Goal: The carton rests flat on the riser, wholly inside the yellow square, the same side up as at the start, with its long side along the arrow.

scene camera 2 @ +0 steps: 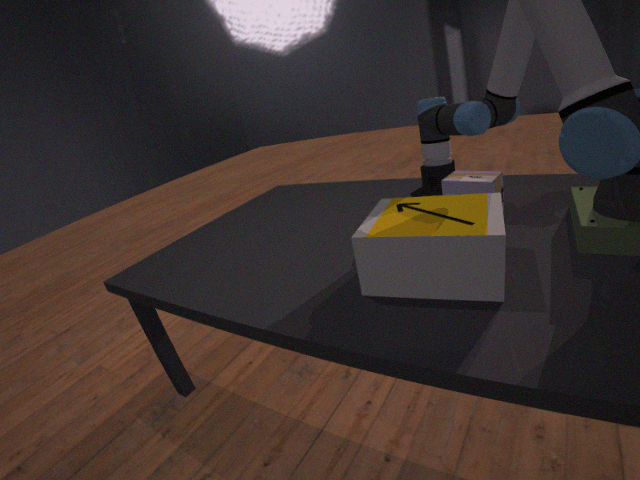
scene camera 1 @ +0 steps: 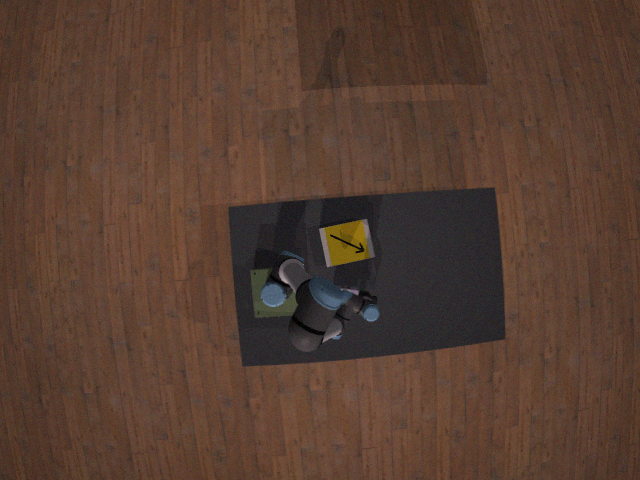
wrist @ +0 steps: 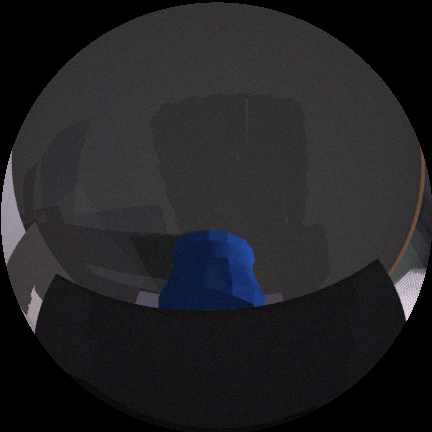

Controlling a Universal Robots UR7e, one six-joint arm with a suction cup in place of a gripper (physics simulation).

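Note:
The pale lilac carton [scene camera 2: 471, 182] lies flat on the dark table [scene camera 2: 247, 248] [scene camera 1: 437, 267], just behind the riser. In the wrist view thin strips of the carton [wrist: 146, 300] show beside the cup. My blue suction cup [wrist: 211, 278] [scene camera 2: 433, 187] [scene camera 1: 368, 297] is down on the carton's top, near one end, and looks squashed against it. The grey riser [scene camera 2: 432, 269] [scene camera 1: 324, 248] carries the yellow square [scene camera 2: 413, 224] [scene camera 1: 344, 252] with a black arrow [scene camera 2: 434, 213] [scene camera 1: 347, 243]. Nothing rests on the square.
The arm's base stands on a green plate [scene camera 1: 258, 305] at the table's left end. The arm's elbow and forearm hang over the area between base and riser. Wooden floor surrounds the table.

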